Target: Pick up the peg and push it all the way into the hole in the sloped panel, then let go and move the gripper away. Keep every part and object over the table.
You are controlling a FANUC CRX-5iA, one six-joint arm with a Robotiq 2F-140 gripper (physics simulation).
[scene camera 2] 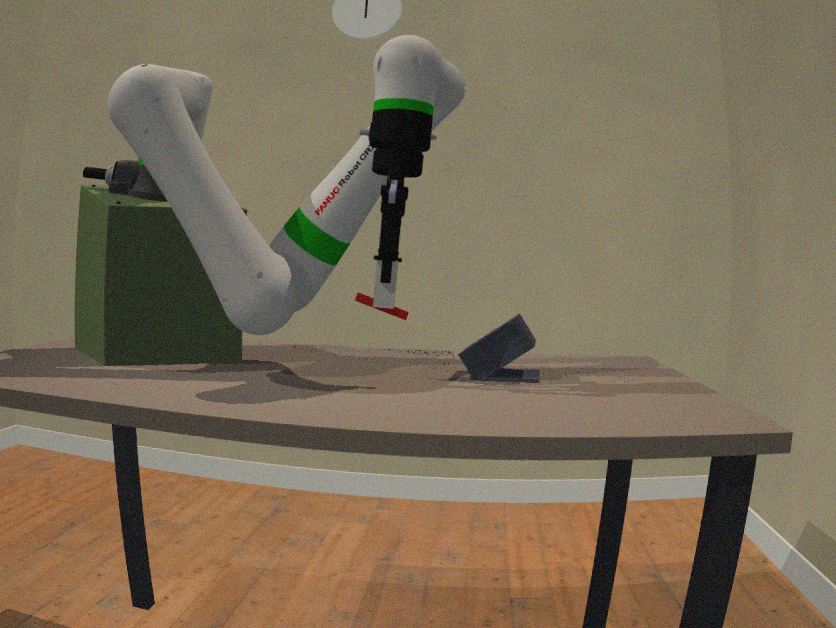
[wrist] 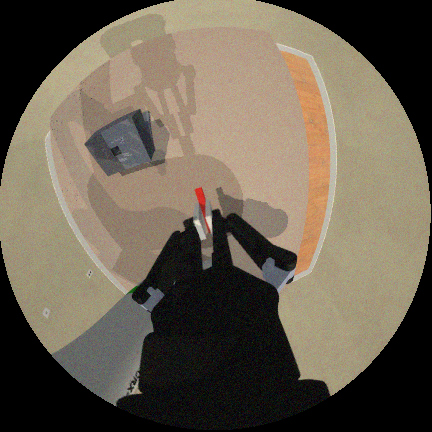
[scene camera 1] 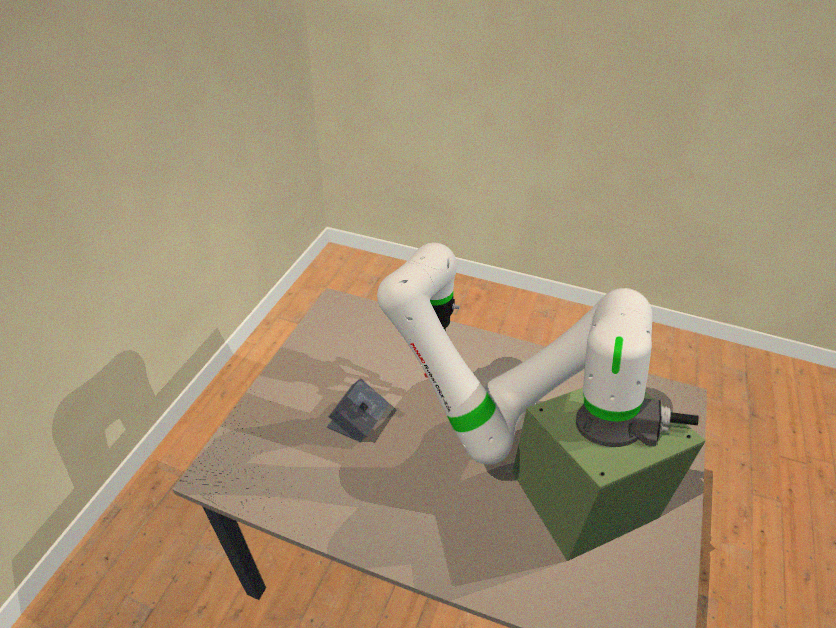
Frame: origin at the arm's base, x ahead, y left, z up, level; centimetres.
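Where they show: gripper, fingertip midpoint: [scene camera 2: 383, 307] [wrist: 204, 208]; arm's base, link origin: [scene camera 2: 161, 195] [scene camera 1: 609, 424].
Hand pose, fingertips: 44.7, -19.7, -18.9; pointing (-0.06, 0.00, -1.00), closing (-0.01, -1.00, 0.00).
Note:
Each offset is from my fingertips to the top centre of the thing, as dx, dy, dz. "pt": to the spot under its first point. Level surfaces: height alone.
The red peg @[-0.3, +0.0, +2.1] [scene camera 2: 399, 313] [wrist: 200, 195] is clamped crosswise between the light finger pads of my gripper [scene camera 2: 384, 302] [wrist: 204, 208]. My gripper is shut on it. In scene camera 2, the fingers point down and the peg is tilted, its right end lower, in the air to the left of the sloped panel. The dark grey sloped panel @[+19.2, +13.5, -1.1] [scene camera 1: 348, 403] [scene camera 2: 498, 346] [wrist: 132, 144] stands on a flat foot on the table. Its small square hole @[pt +17.6, +13.0, -5.2] [scene camera 1: 363, 406] [wrist: 116, 150] shows dark in its face; the hole is hidden in scene camera 2. The arm hides the fingers and peg in scene camera 1.
The wooden table @[dz -11.4] [scene camera 1: 290, 496] [scene camera 2: 621, 415] [wrist: 240, 100] lies under the panel and the peg. The arm's green base block [scene camera 1: 557, 466] [scene camera 2: 168, 283] stands at the other end from the panel. The arm's elbow hangs low between base and gripper. Walls rise beyond the table.

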